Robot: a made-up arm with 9 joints. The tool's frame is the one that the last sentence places.
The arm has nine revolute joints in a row. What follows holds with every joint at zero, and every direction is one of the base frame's.
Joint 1 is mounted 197.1 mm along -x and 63.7 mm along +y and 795.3 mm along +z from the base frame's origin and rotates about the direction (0.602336, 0.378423, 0.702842).
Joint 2 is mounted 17.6 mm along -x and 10.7 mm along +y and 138.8 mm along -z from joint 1 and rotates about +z.
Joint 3 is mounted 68.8 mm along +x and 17 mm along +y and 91 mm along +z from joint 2 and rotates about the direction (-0.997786, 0.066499, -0.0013).
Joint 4 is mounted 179.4 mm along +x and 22.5 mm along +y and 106.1 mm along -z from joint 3 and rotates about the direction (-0.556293, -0.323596, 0.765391).
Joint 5 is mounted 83.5 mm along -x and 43.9 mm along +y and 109.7 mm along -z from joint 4 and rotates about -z.
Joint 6 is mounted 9.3 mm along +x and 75.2 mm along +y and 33.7 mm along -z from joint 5 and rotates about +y.
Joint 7 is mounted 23.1 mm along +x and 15.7 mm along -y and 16.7 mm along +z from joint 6 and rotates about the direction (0.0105, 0.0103, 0.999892).
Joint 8 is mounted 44.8 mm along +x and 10.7 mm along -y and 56.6 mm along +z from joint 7 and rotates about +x.
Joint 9 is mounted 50.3 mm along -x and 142.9 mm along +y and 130.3 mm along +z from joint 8 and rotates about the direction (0.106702, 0.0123, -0.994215).
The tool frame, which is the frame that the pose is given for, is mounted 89.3 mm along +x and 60.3 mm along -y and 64.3 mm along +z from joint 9; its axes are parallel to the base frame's.
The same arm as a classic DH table. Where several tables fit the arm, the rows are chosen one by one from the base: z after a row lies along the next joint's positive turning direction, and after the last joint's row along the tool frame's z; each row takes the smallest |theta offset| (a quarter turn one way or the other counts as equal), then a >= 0, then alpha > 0; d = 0 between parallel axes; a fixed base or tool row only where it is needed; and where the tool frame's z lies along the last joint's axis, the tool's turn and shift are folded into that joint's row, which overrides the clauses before.
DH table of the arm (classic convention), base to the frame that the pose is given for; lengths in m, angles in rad. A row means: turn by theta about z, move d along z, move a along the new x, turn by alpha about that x. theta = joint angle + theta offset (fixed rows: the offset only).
base (fixed): theta offset -1.0099  d 0.9267  a -0.1588  alpha -0.7914
joint 1: theta offset 0  d -0.1999  a -0.0184  alpha 0.7914
joint 2: theta offset -0.6275  d -0.0388  a -0.0215  alpha 1.5721
joint 3: theta offset -0.4392  d -0.1751  a 0.0141  alpha -1.0092
joint 4: theta offset 0.7217  d -0.0531  a -0.0799  alpha 2.4424
joint 5: theta offset -1.0439  d 0.203  a 0.0093  alpha 1.5708
joint 6: theta offset 0.0105  d 0.0593  a 0.0229  alpha 1.5605
joint 7: theta offset -1.5709  d 0.0734  a 0.0113  alpha -1.5603
joint 8: theta offset 0.0227  d 0.0077  a -0.1445  alpha -1.4639
joint 9: theta offset -0.1154  d 0.6324  a 0.0701  alpha 3.034
tool (fixed): theta offset 1.456  d 0.8215  a 0  alpha 0

